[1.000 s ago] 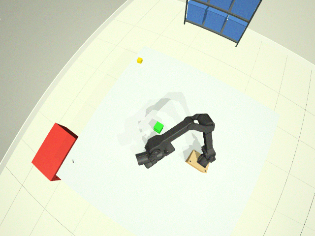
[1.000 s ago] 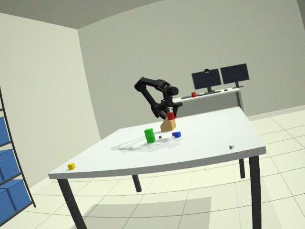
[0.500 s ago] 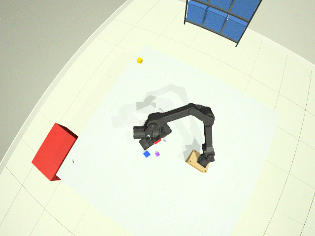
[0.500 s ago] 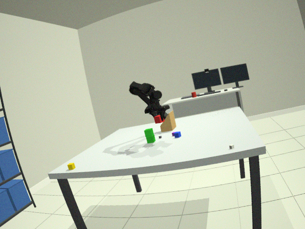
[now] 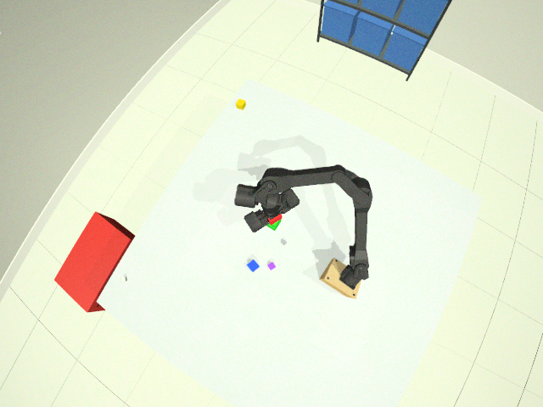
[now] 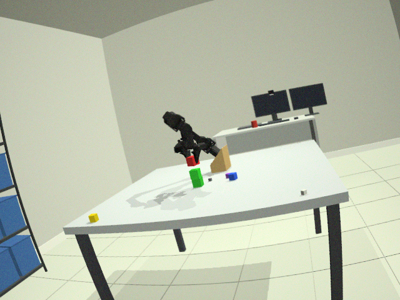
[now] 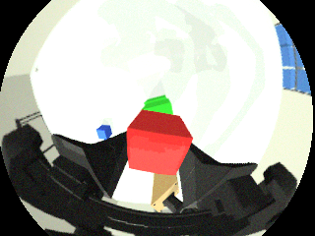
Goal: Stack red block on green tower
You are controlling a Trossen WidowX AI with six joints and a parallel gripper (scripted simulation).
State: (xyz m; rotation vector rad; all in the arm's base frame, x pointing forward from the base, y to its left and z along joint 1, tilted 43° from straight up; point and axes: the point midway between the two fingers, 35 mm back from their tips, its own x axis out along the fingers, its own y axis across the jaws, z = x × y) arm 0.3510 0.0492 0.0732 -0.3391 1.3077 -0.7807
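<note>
Right now my gripper tip is 12 cm above the tiny dark cube, 8 cm past it and 4 cm to the right of it. The rest, counted from my gripper tip: red block: 2 cm above; small purple block: 14 cm to the left, 11 cm below, 10 cm behind; blue block: 18 cm to the left, 11 cm below, 4 cm behind.
</note>
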